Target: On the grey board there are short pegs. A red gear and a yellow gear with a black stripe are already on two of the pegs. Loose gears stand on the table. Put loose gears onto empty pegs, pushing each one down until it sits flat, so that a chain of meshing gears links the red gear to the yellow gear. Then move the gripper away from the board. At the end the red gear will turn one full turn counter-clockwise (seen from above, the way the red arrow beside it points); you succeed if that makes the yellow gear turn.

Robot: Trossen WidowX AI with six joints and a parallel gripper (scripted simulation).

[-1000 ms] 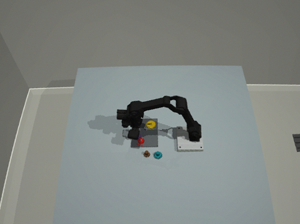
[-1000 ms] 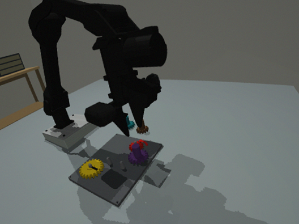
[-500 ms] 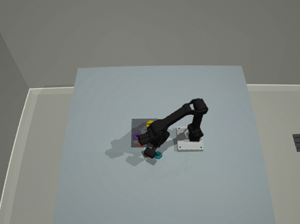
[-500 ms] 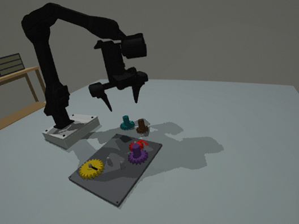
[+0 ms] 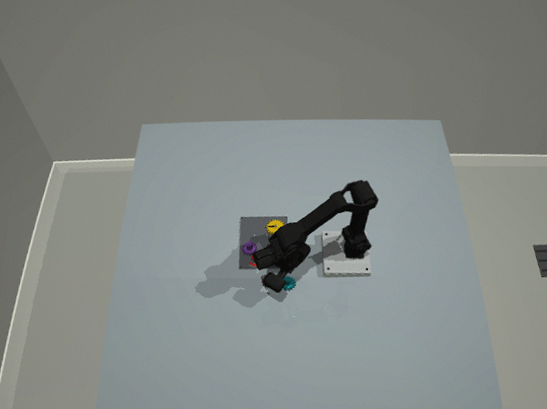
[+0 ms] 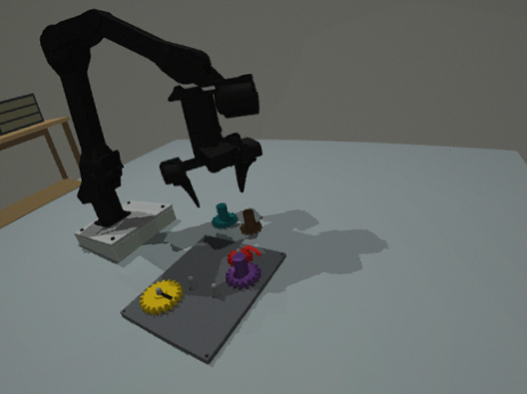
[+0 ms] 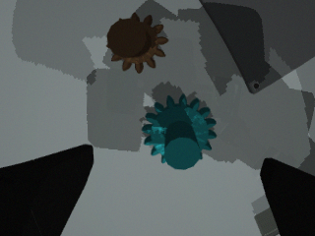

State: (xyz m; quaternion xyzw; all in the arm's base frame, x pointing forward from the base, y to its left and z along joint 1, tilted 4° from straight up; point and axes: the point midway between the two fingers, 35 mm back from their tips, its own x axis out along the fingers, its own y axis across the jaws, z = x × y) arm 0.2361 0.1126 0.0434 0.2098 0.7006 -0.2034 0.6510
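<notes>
Right now my gripper tip is 40 mm above the teal gear. From my gripper tip the other things lie so: red gear (100 mm to the right, 100 mm ahead, 40 mm below); then brown gear (70 mm ahead, 40 mm below, 10 mm to the right); then red arrow (110 mm ahead, 70 mm to the right, 50 mm below).
</notes>
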